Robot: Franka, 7 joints.
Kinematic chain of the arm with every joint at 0, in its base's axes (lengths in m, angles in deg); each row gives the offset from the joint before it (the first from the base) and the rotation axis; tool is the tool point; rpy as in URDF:
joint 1: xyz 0 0 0.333 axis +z
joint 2: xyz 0 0 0 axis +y
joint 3: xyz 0 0 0.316 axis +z
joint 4: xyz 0.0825 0 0 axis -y
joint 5: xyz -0.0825 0 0.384 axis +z
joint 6: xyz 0 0 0 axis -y
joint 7: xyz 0.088 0 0 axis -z
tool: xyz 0 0 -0.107 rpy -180 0 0
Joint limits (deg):
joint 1: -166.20..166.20
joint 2: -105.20..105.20
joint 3: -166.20..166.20
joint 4: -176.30..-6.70
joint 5: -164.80..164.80
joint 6: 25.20..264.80
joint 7: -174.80..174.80
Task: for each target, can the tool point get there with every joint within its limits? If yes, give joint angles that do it. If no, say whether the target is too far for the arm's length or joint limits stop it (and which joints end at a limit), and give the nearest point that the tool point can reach.
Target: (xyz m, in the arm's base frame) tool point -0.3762 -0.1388 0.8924
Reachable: yes | joints -35.06 2.59 -117.25 -83.58 33.51 244.55 -40.64
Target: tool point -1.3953 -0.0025 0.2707
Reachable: no: too far | nearest point -0.8570 -0.0015 0.2947 | short by 0.539 m
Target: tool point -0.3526 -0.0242 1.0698
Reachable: yes | joints 63.44 10.10 125.91 -51.48 89.35 110.68 118.57
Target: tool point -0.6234 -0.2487 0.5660
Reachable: yes | joints -30.60 -59.07 -99.85 -93.88 -38.02 210.54 -76.05
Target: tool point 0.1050 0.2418 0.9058
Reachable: yes | joints 67.13 -42.51 -7.09 -117.42 139.76 90.12 -53.70
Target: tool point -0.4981 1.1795 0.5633
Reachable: no: too far | nearest point -0.3285 0.7778 0.4849 | short by 0.443 m
